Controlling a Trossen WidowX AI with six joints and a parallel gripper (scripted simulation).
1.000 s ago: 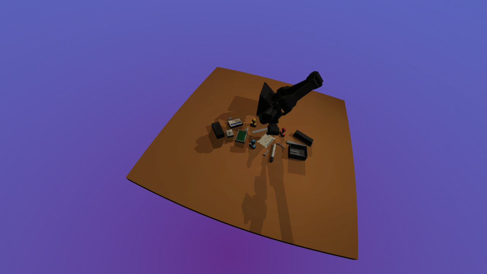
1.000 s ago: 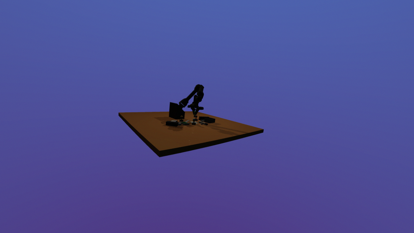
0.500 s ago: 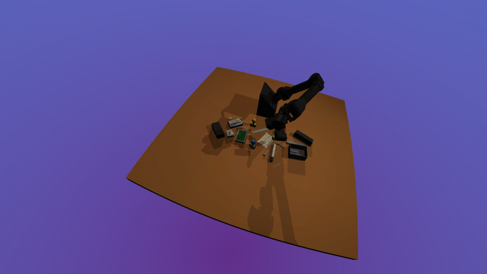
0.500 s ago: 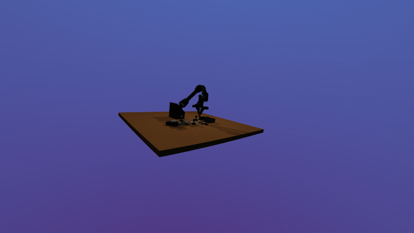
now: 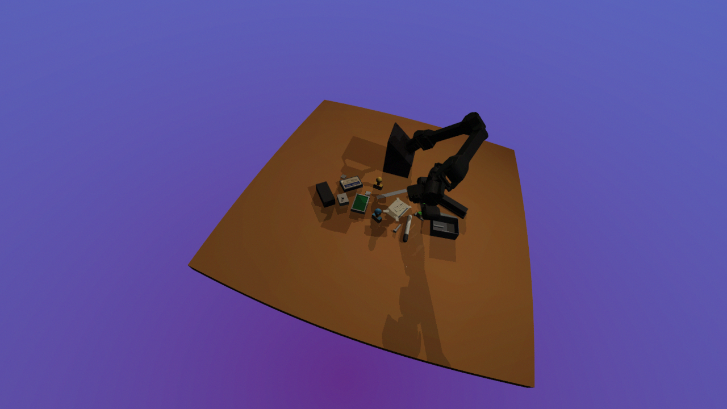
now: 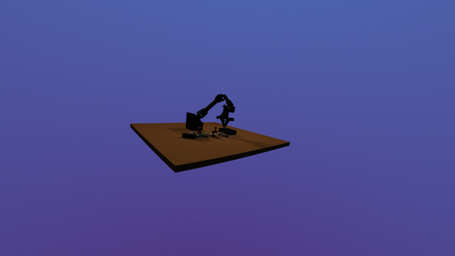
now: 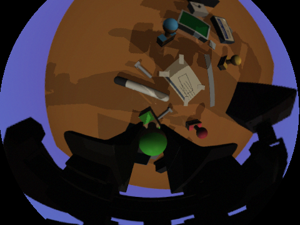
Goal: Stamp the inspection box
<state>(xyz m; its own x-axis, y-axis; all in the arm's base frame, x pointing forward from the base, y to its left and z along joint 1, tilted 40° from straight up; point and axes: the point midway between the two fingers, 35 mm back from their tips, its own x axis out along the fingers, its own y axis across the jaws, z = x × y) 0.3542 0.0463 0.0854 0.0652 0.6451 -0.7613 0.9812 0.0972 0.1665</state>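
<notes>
The marker lies 50 mm ahead of my gripper tip, 40 mm to the right of it and 80 mm below it. From my gripper tip the other things lie so: dark tray 110 mm to the left, 80 mm below; cream card 60 mm behind, 90 mm to the right, 90 mm below; green-knobbed PASS stamp right at my gripper tip.
</notes>
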